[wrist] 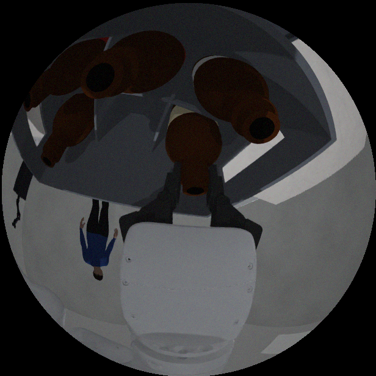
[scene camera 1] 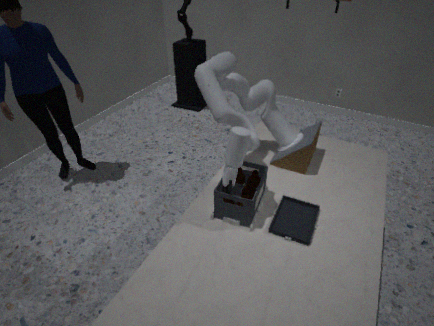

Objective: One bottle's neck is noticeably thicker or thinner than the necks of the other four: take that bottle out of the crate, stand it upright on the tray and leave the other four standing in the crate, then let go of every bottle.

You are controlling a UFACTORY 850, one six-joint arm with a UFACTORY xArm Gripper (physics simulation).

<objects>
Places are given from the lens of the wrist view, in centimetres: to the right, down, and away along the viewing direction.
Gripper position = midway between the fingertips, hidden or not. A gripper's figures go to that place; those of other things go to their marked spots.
gripper (wrist: pixel 194 171): 1, -2, 15
brown bottle (wrist: pixel 194 140): 1, -5, 13
</objects>
